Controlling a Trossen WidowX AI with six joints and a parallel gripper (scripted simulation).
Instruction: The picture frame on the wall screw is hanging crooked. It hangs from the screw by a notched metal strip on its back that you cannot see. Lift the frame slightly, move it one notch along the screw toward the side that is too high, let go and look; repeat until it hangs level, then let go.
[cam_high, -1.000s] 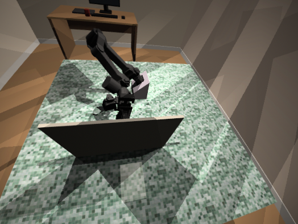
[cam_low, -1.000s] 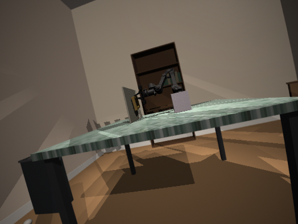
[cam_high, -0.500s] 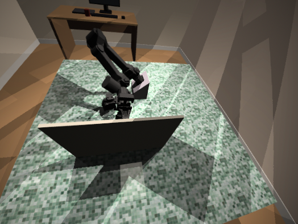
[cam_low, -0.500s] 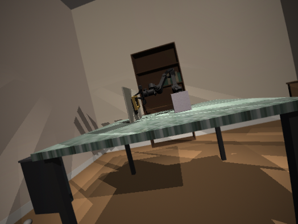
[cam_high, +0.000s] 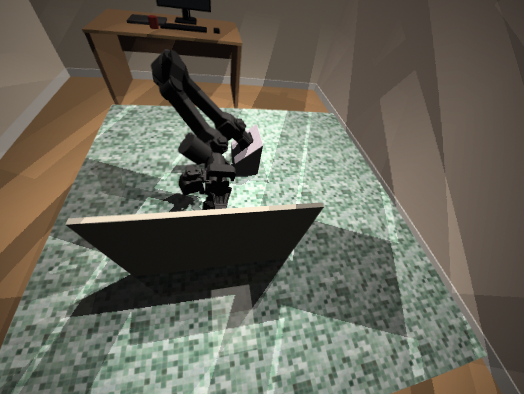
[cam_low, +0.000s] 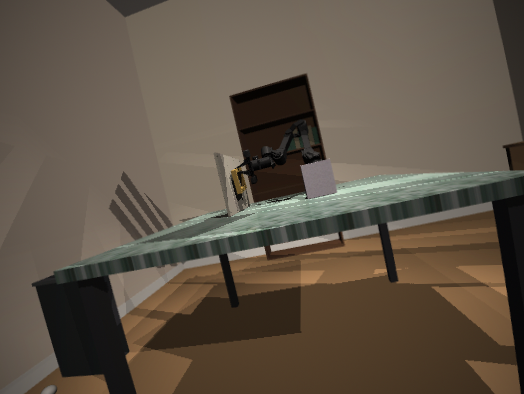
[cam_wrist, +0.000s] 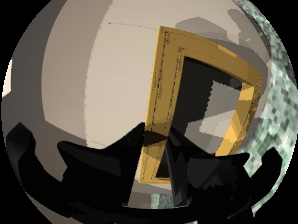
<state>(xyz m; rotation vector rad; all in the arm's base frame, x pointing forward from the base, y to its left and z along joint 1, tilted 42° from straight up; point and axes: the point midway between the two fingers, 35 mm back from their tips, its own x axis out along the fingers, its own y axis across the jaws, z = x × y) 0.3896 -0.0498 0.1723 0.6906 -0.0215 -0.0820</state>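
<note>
The gold picture frame is 10 mm to the right of my gripper tip and 50 mm below it. Round my gripper tip: grey wall panel: 20 mm ahead, 20 mm to the right, 70 mm below.
</note>
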